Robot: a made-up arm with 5 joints. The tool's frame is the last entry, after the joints. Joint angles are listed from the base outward. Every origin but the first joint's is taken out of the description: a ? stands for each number. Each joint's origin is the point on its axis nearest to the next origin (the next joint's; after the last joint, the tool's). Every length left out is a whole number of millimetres.
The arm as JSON. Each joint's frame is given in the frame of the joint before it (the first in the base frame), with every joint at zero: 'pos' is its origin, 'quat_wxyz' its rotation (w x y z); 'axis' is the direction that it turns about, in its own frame. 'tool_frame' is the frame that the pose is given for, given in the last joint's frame.
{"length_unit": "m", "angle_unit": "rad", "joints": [
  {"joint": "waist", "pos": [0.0, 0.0, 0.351], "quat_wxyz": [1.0, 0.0, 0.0, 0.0], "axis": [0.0, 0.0, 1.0]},
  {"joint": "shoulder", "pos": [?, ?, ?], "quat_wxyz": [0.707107, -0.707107, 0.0, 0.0], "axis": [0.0, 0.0, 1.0]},
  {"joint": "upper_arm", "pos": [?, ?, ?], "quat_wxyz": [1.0, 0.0, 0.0, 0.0], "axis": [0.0, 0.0, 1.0]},
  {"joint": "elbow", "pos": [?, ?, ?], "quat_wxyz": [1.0, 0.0, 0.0, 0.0], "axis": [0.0, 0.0, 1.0]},
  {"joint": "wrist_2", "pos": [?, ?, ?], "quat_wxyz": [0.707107, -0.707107, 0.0, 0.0], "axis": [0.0, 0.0, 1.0]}
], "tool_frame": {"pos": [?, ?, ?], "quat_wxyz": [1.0, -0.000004, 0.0, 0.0]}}
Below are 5 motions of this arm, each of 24 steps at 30 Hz.
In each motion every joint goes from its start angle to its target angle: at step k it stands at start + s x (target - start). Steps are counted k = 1, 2, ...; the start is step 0. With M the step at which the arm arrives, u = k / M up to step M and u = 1 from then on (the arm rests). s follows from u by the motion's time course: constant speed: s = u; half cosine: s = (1 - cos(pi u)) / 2; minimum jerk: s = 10 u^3 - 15 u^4 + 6 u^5.
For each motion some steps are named. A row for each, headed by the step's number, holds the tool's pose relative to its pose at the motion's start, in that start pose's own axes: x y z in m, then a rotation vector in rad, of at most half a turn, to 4 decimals.
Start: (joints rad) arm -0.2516 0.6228 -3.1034 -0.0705 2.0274
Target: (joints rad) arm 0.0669 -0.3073 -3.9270 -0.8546 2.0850
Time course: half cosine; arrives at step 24
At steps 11, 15, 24:
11: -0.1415 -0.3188 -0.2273 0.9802 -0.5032 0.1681
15: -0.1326 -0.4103 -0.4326 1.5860 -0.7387 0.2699
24: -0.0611 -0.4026 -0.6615 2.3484 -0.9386 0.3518

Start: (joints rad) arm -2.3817 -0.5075 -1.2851 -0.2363 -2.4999
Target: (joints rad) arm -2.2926 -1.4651 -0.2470 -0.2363 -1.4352
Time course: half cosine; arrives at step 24
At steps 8, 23, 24:
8: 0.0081 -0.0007 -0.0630 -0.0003 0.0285 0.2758
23: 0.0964 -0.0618 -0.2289 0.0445 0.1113 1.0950
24: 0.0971 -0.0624 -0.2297 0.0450 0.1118 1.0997

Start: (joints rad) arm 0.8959 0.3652 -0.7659 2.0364 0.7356
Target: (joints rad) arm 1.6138 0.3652 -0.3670 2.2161 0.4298
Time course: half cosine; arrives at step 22
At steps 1, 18, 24:
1: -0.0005 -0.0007 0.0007 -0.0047 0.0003 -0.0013
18: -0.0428 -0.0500 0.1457 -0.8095 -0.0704 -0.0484
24: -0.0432 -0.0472 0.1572 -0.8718 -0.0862 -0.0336

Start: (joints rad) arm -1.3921 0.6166 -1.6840 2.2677 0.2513
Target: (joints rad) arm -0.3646 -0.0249 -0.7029 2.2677 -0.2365
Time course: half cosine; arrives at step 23
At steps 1, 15, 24:
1: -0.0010 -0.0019 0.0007 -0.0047 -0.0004 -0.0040
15: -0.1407 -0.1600 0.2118 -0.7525 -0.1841 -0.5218
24: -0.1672 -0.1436 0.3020 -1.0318 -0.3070 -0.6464

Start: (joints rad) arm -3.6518 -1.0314 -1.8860 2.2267 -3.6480
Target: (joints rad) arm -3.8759 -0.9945 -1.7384 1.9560 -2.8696
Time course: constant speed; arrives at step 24
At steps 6, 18, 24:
6: -0.0154 -0.0039 0.0076 0.0418 -0.0054 0.2374
18: -0.0423 -0.0158 0.0245 0.1249 -0.0402 0.7090
24: -0.0537 -0.0237 0.0334 0.1650 -0.0702 0.9429

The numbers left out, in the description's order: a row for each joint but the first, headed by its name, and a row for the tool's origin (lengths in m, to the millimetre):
shoulder: 0.0 0.0 0.0
upper_arm: 0.05 -0.264 0.0
elbow: 0.069 0.305 0.0
wrist_2: 0.07 0.089 0.0
tool: 0.0 0.0 0.0

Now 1 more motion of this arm.
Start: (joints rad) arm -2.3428 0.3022 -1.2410 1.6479 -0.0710
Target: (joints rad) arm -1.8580 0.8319 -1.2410 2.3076 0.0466
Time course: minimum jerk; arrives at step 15
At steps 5, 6, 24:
5: 0.0149 -0.0387 0.0447 -0.0608 -0.2534 -0.0440
6: 0.0189 -0.0571 0.0677 -0.1012 -0.3825 -0.0596
24: 0.0030 -0.1431 0.2021 -0.4812 -1.1698 -0.0342

